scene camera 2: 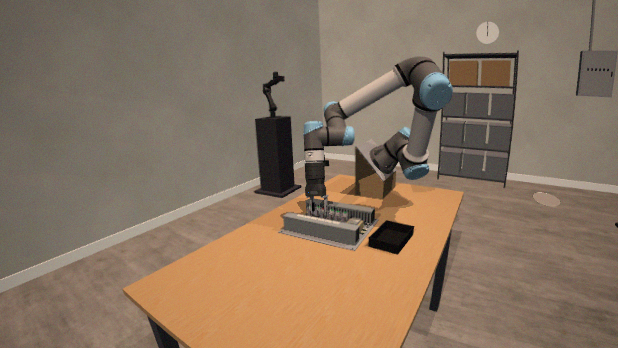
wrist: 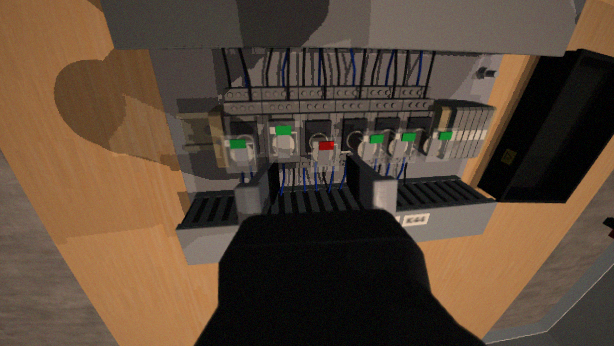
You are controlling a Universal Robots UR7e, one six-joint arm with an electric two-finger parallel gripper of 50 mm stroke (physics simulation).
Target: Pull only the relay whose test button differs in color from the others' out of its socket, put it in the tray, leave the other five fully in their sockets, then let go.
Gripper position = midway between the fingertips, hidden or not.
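I find my gripper (scene camera 2: 319,211) in scene camera 2, and the wrist view shows me my gripper (wrist: 312,171) as well. A mounting plate (wrist: 192,80) is there for me to see too.
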